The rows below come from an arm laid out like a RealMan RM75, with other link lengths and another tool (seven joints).
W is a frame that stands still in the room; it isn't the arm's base.
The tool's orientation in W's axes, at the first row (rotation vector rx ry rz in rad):
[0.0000 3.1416 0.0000]
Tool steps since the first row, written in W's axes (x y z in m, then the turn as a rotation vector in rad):
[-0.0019 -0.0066 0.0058 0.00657 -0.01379 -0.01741]
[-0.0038 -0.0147 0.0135 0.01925 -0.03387 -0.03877]
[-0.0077 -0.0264 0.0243 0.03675 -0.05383 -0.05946]
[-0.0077 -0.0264 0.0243 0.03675 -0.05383 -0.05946]
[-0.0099 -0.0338 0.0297 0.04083 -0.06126 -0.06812]
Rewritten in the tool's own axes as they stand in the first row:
[0.0019 -0.0066 -0.0058 -0.00657 -0.01379 0.01741]
[0.0038 -0.0147 -0.0135 -0.01925 -0.03387 0.03877]
[0.0077 -0.0264 -0.0243 -0.03675 -0.05383 0.05946]
[0.0077 -0.0264 -0.0243 -0.03675 -0.05383 0.05946]
[0.0099 -0.0338 -0.0297 -0.04083 -0.06126 0.06812]

